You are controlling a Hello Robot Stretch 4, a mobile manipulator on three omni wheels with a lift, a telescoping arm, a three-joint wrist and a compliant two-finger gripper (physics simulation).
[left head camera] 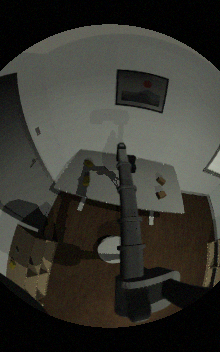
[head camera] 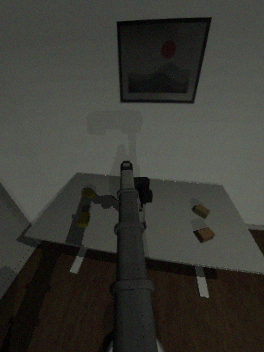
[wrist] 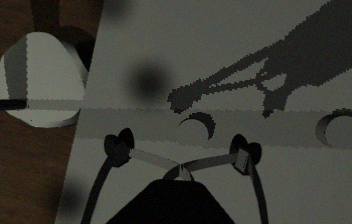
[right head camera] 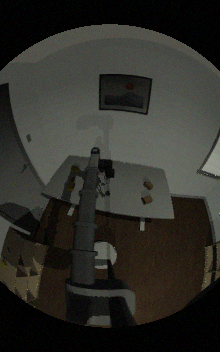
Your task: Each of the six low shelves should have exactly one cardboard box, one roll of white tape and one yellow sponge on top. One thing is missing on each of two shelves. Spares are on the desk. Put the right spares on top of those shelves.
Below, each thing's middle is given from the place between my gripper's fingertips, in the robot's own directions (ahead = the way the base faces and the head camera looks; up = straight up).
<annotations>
My gripper is now 60 cm short of the framed picture point(head camera: 160, 60), 16 cm to the left of it and 82 cm below it.
</annotations>
